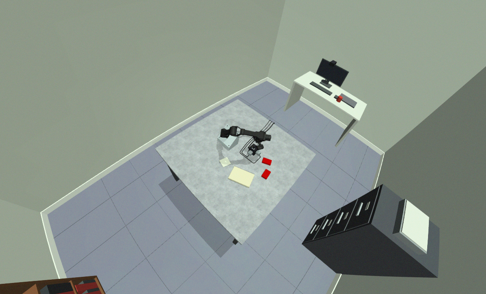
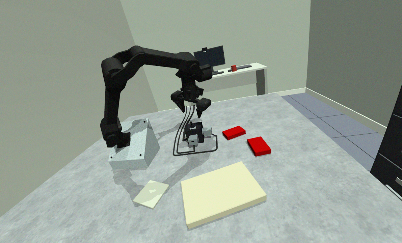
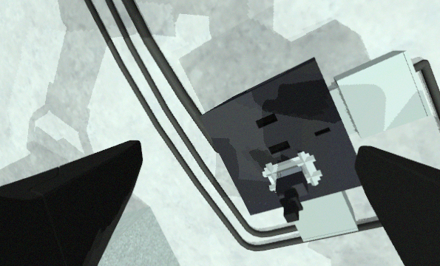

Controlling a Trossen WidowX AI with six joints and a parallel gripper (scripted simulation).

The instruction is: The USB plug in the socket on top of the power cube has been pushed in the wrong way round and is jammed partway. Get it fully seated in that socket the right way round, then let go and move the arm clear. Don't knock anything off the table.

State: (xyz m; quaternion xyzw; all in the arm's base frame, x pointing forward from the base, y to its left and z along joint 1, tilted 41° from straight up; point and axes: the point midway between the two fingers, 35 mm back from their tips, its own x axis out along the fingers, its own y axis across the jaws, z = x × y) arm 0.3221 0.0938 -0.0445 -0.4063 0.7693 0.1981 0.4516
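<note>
Right now the dark USB plug is 4 cm to the right of my gripper tip and 4 cm below it. Also, from my gripper tip: cream pad: 34 cm to the right, 12 cm below, 10 cm ahead.
</note>
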